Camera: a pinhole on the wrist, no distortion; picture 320 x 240 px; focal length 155.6 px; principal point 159.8 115.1 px. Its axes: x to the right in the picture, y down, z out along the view. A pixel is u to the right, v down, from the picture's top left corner.
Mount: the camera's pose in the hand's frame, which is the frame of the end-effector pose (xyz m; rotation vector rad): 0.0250 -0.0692 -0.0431 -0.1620 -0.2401 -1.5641
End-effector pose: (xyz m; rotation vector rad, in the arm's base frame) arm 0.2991 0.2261 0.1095 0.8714 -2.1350 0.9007
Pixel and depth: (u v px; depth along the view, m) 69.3 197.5 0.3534
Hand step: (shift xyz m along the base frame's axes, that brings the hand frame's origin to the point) -0.3573 -0.1421 -0.0662
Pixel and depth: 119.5 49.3 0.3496
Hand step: -0.0836 -0.1039 -0.2877
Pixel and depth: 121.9 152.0 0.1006
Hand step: -0.0246 -0.0630 0.0135
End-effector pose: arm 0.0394 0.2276 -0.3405 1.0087 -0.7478 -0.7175
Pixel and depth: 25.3 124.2 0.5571
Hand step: -0.1919 -0.0106 0.6278
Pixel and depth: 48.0 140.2 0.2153
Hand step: -0.0524 -0.0521 0.1778
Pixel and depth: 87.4 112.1 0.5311
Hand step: -0.2833 -0.0740 0.4154
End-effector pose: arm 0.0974 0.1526 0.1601 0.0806 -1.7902 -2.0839
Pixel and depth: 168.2 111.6 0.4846
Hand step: -0.1099 0.4050 0.1036
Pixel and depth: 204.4 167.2 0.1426
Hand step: -0.1100 0.0872 -0.0366
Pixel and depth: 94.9 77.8 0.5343
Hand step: 0.0684 0.3966 0.3189
